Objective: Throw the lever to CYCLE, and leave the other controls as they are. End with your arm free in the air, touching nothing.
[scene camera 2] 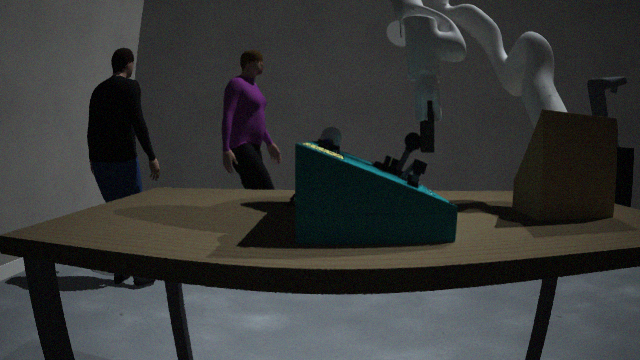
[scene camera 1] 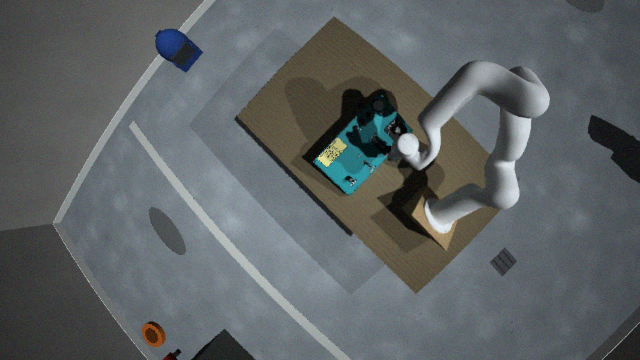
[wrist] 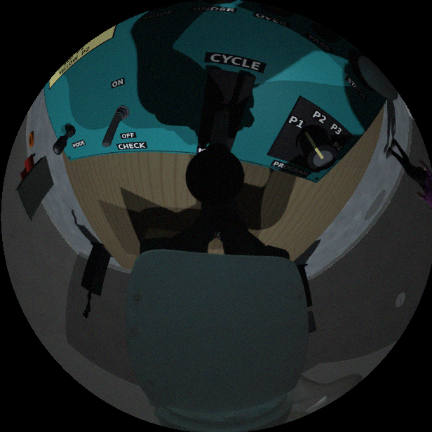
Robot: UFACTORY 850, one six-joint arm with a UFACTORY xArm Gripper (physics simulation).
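Observation:
The teal control box [scene camera 1: 345,167] [scene camera 2: 375,205] stands on the table, with a sloped face. Its lever has a round black knob [scene camera 2: 412,141] [wrist: 215,176] and leans toward the arm's base, at the end of its slot away from the CYCLE label [wrist: 235,62]. My gripper [scene camera 2: 427,150] is shut and empty, pointing down on the base side of the knob. Its fingertips are about level with the knob and very close; contact cannot be told. In the wrist view the knob hides part of the fingers. The far side of the slot is in shadow.
Beside the lever are the CHECK switch [wrist: 116,125], the MODE switch [wrist: 65,140] and the PROGRAM knob [wrist: 320,156]. A domed status light [wrist: 375,75] [scene camera 2: 331,137] stands higher up. The arm's wooden base block [scene camera 2: 565,170] is on the table [scene camera 1: 350,55]. Two people stand beyond the table.

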